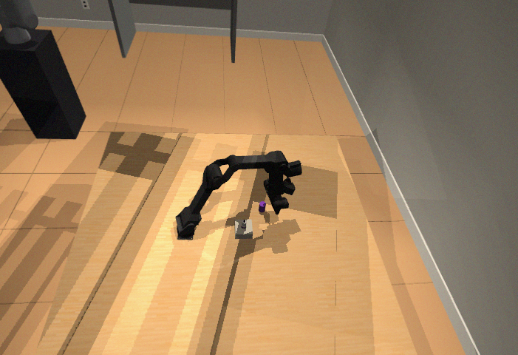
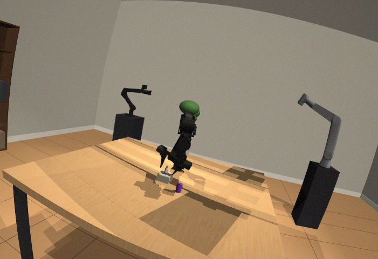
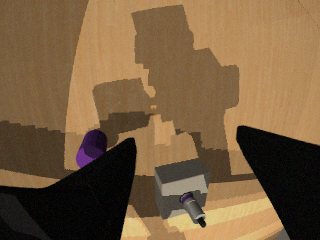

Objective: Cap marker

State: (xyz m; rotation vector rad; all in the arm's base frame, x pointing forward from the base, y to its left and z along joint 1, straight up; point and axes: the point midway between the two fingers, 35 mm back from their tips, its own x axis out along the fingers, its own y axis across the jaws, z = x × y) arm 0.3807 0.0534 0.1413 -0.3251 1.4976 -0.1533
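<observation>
Now: gripper tip 4 cm past the purple cap, 7 cm to the right of it and 8 cm above it. Round my gripper tip: pale holder block: 13 cm behind, 4 cm to the right, 9 cm below.
</observation>
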